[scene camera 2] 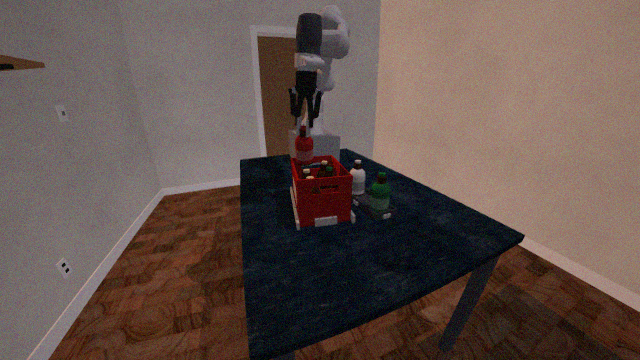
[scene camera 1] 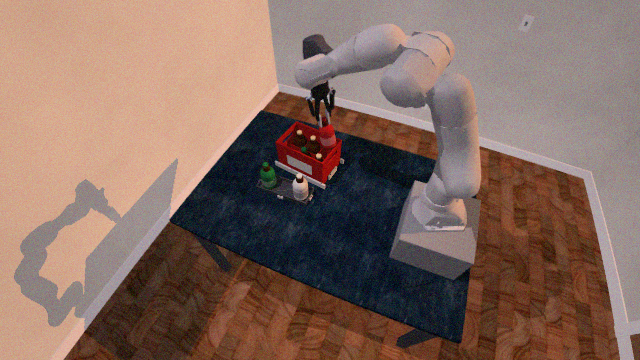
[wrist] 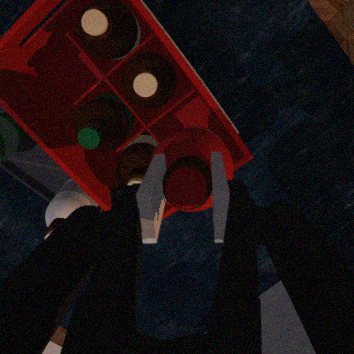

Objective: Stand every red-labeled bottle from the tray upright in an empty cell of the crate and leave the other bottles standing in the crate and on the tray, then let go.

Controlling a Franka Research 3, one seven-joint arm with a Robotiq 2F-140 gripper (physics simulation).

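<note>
My gripper (scene camera 1: 324, 120) (scene camera 2: 304, 121) (wrist: 188, 171) is shut on the neck of the red-labeled bottle (scene camera 1: 327, 136) (scene camera 2: 304, 148) (wrist: 220, 150). The bottle is upright over a corner cell of the red crate (scene camera 1: 320, 167) (scene camera 2: 325, 205) (wrist: 80, 185), its lower part behind or inside the crate's wall. Several dark bottles stand in other crate cells; one has a green cap (scene camera 1: 303, 150) (scene camera 2: 329, 170) (wrist: 88, 138). A green bottle (scene camera 1: 268, 177) (scene camera 2: 380, 194) and a white bottle (scene camera 1: 300, 189) (scene camera 2: 357, 180) (wrist: 67, 202) stand on the dark tray (scene camera 1: 284, 187) (scene camera 2: 390, 212) beside the crate.
The crate and tray stand on the dark blue table (scene camera 1: 310, 240) (scene camera 2: 320, 280). White strips run along the crate's base. In the wrist view, a dark bottle with a pale cap (wrist: 145, 85) stands in a cell next to the corner cell.
</note>
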